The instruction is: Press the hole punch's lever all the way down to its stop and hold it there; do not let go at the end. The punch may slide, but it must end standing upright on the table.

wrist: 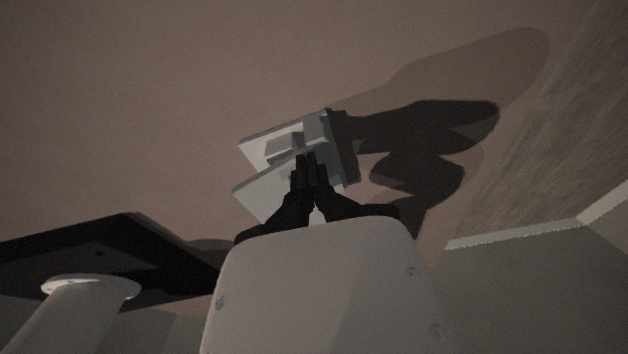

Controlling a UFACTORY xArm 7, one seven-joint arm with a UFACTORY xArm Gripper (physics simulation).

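Seen in the pictures: gripper, fingertip midpoint: (309, 165); arm's base at its link origin: (98, 285).
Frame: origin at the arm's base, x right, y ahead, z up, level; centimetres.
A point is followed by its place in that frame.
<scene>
The light grey hole punch (255, 196) {x -9.7, y 41.5, z 3.4 cm} stands on the table (140, 90) {x -19.9, y 34.8, z -4.6 cm} near the middle of the wrist view. Its lever is the nearer pale plate, tilted above the base plate (252, 151) {x -10.4, y 40.4, z -3.5 cm}, and a gap shows between them at the left end. My gripper (309, 165) {x -9.5, y 46.8, z 1.7 cm} is shut and empty. Its black fingertips are over the lever's far edge, near the punch's darker block end, and hide part of the lever. Whether the tips touch the lever cannot be told for certain.
A black plate (55, 252) {x -10.1, y 8.8, z 0.0 cm} with a white round column (70, 320) {x -2.0, y 4.3, z 5.9 cm} is at the lower left. Dark arm shadows fall to the right of the punch. A pale table edge (515, 234) runs along the lower right.
</scene>
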